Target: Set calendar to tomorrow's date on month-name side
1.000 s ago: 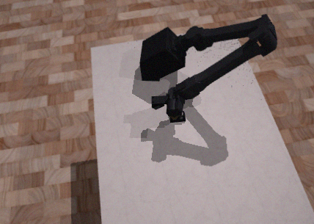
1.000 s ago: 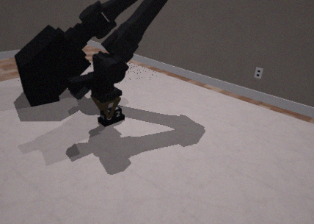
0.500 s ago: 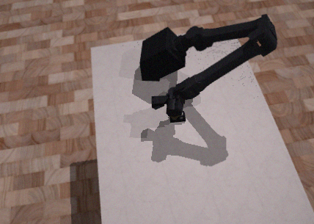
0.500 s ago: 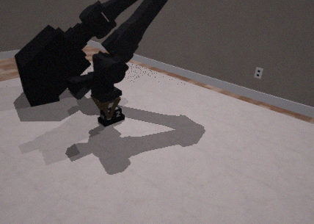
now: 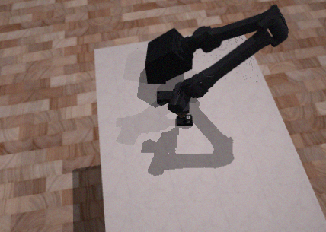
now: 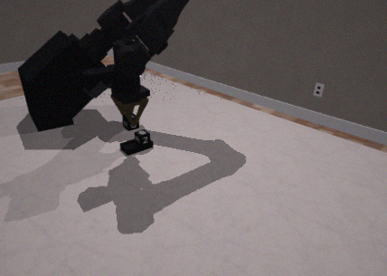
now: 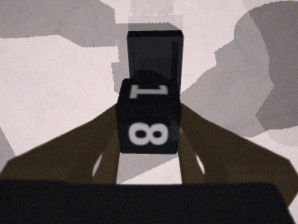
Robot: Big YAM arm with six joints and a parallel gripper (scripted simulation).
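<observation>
Right now the black tray is 8 cm below my hand and 2 cm to the left of it. The rest, counted from my hand: black digit cube (right at my hand).
</observation>
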